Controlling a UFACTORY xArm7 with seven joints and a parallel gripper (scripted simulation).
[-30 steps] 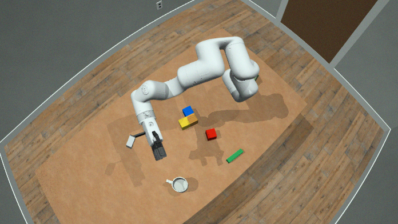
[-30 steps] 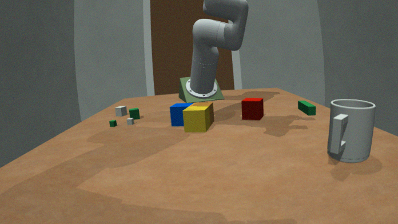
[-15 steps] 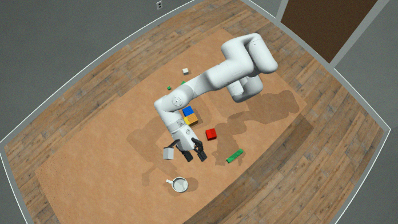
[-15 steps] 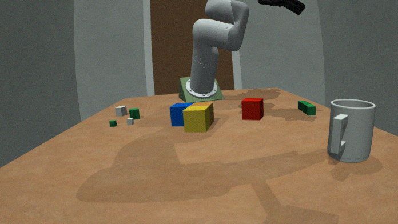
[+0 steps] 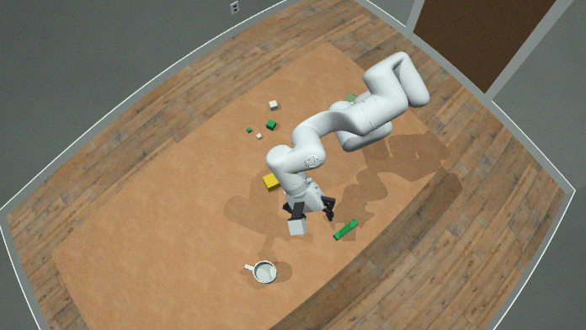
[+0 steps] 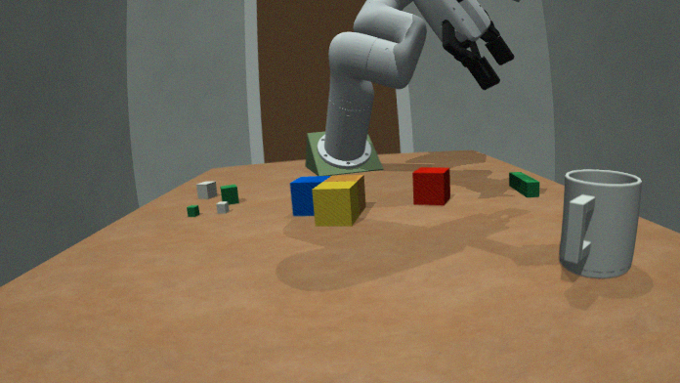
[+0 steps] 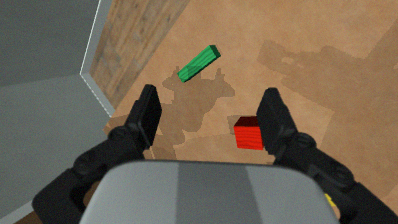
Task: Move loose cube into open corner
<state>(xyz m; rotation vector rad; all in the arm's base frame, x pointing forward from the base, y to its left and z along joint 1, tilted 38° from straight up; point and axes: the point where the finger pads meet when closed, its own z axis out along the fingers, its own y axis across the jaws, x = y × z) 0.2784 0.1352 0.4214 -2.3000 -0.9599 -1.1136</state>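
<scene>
Right now the red cube is 18 cm below my hand, 9 cm behind it and 8 cm to the right of it. From my hand the other things lie so: green bar 19 cm below, 9 cm to the left, 8 cm behind; orange cube 22 cm to the right, 18 cm below, 8 cm behind; white mug 24 cm ahead, 17 cm below, 2 cm to the right.
</scene>
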